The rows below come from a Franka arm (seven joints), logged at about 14 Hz.
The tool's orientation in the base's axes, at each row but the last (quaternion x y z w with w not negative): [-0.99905 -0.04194 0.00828 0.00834]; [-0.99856 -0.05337 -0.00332 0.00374]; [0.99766 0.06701 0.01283 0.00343]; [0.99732 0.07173 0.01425 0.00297]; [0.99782 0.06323 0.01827 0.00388]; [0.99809 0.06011 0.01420 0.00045]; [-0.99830 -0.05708 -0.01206 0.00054]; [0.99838 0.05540 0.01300 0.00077]
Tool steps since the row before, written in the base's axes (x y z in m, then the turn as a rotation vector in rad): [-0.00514 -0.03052 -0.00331 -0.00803 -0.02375 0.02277]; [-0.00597 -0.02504 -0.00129 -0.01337 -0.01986 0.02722]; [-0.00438 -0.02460 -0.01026 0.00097 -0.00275 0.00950]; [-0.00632 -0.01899 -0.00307 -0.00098 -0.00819 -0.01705]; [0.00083 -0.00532 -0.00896 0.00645 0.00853 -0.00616]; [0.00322 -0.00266 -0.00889 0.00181 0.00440 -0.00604]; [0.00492 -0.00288 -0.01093 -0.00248 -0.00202 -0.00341]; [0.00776 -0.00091 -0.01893 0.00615 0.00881 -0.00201]
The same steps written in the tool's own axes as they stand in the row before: [-0.00763 0.03004 0.00291 -0.01035 0.02260 -0.02300]; [-0.00861 0.02427 0.00106 -0.01522 0.01813 -0.02746]; [-0.00789 0.02371 0.01027 0.00083 0.00294 -0.00946]; [-0.00906 0.01787 0.00296 -0.00262 0.00783 0.01705]; [-0.00017 0.00529 0.00901 0.00725 -0.00771 0.00635]; [0.00262 0.00300 0.00898 0.00215 -0.00417 0.00609]; [0.00429 0.00342 0.01104 -0.00278 0.00172 0.00334]; [0.00712 0.00171 0.01913 0.00703 -0.00808 0.00217]
